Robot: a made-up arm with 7 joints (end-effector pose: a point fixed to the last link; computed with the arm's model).
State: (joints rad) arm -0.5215 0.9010 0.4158 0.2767 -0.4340 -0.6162 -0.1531
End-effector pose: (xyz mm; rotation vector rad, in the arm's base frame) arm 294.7 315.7 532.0 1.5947 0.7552 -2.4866
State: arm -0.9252 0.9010 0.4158 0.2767 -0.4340 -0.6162 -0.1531
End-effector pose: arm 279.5 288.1 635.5 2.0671 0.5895 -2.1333
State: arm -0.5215 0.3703 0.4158 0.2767 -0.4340 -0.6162 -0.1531
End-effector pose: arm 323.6 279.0 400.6 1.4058 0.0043 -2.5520
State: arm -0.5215 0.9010 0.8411 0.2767 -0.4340 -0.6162 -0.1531
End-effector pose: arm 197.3 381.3 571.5 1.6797 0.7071 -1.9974
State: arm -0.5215 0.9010 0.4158 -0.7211 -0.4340 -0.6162 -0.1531
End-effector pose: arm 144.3 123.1 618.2 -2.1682 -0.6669 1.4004
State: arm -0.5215 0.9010 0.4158 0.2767 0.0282 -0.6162 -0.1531
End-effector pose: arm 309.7 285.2 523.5 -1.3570 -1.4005 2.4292
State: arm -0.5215 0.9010 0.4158 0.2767 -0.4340 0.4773 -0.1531
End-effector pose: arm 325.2 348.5 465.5 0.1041 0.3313 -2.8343
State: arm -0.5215 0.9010 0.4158 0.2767 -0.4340 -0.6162 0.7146
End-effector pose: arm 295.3 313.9 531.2 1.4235 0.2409 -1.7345
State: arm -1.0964 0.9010 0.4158 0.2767 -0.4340 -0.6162 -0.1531
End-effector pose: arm 260.4 278.1 676.3 2.2423 0.5124 -1.9586
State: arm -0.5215 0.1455 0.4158 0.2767 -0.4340 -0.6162 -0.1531
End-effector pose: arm 330.8 243.3 353.3 1.3020 -0.2998 -2.5290
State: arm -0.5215 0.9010 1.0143 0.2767 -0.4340 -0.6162 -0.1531
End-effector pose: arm 150.8 401.2 575.9 1.6933 0.6827 -1.8016
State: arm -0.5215 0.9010 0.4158 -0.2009 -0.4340 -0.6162 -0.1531
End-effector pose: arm 244.4 217.6 597.4 -1.9950 -0.7521 2.0505
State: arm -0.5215 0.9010 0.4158 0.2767 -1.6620 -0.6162 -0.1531
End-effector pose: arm 284.3 390.6 486.6 1.7215 -0.9098 -1.9710
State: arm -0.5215 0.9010 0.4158 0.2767 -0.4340 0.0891 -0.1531
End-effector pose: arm 323.0 339.8 493.9 0.6394 0.4934 -2.8034
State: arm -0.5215 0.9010 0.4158 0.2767 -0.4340 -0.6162 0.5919
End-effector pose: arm 295.1 314.1 531.2 1.4566 0.3058 -1.8413
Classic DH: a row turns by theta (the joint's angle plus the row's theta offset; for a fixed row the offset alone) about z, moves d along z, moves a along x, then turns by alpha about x. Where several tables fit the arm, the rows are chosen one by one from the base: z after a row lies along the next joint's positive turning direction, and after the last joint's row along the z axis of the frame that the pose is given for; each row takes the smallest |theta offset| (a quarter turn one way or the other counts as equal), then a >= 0, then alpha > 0; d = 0 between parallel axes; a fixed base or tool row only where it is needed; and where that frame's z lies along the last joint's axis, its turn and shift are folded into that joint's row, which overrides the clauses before.
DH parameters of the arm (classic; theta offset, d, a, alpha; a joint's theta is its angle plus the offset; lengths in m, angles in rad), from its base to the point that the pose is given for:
base (fixed): -0.071 0.4614 0.0026 -1.3004
joint 1: -1.3111 0.0846 -0.0253 -1.5708
joint 2: 1.2915 0.0173 0.0014 1.5708
joint 3: 1.5708 -0.1812 0.0167 -1.5708
joint 4: 1.5708 0.016 0.0081 1.5708
joint 5: 0 0.208 -0.0234 -1.5708
joint 6: -1.5708 0.0153 0.0787 1.5708
joint 7: 1.5708 -0.0003 0.0012 -0.2501
tool (fixed): 1.571 0.0091 0 0

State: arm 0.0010 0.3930 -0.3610 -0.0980 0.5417 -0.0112 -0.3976
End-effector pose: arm 256.0 49.5 239.7 0.0522 -0.8383 2.0522
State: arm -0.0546 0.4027 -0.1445 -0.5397 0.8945 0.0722 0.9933
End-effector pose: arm 258.7 60.5 378.7 1.3502 1.2033 -1.7945
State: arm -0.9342 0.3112 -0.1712 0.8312 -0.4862 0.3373 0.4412
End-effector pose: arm 446.7 110.3 301.3 -0.3957 0.1490 -2.8123
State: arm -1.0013 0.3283 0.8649 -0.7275 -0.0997 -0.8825 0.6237
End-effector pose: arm 62.8 189.8 593.7 2.4511 -0.2151 -0.3026
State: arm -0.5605 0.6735 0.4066 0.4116 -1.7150 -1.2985 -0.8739
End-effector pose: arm 253.1 388.9 387.0 2.2754 -0.1381 -1.5939
